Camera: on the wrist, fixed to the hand. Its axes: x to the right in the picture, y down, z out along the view.
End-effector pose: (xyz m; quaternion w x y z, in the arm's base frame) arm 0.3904 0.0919 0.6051 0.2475 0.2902 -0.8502 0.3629
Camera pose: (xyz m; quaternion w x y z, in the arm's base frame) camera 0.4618 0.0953 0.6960 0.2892 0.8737 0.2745 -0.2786
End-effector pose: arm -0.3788 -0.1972 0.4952 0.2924 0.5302 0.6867 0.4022
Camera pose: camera -0.4850 -0.2197 0.4556 0.4584 -0.6568 0.4954 -0.3363
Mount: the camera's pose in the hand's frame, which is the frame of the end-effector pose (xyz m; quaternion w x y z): 0.0057 -0.0891 -0.0734 0.0093 0.0049 0.0841 0.9964
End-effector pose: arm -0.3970 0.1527 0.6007 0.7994 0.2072 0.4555 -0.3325
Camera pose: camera -0.5024 0.1355 0.5566 0.2994 0.4877 -0.1366 0.8086
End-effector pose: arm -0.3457 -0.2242 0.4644 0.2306 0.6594 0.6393 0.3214
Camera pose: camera -0.4605 -0.2196 0.4519 0.3751 -0.6172 0.6301 -0.2851
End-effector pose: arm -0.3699 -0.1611 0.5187 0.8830 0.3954 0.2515 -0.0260
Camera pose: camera -0.4178 -0.1691 0.4138 0.0110 0.2608 -0.3175 0.9116
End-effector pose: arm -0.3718 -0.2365 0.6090 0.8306 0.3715 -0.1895 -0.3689
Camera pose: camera -0.3669 -0.2460 0.4939 0.3894 -0.1503 -0.3039 0.8564
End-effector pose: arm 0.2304 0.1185 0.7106 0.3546 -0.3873 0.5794 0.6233
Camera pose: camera 0.3125 0.0521 0.6635 0.6646 -0.5230 -0.4242 -0.3237
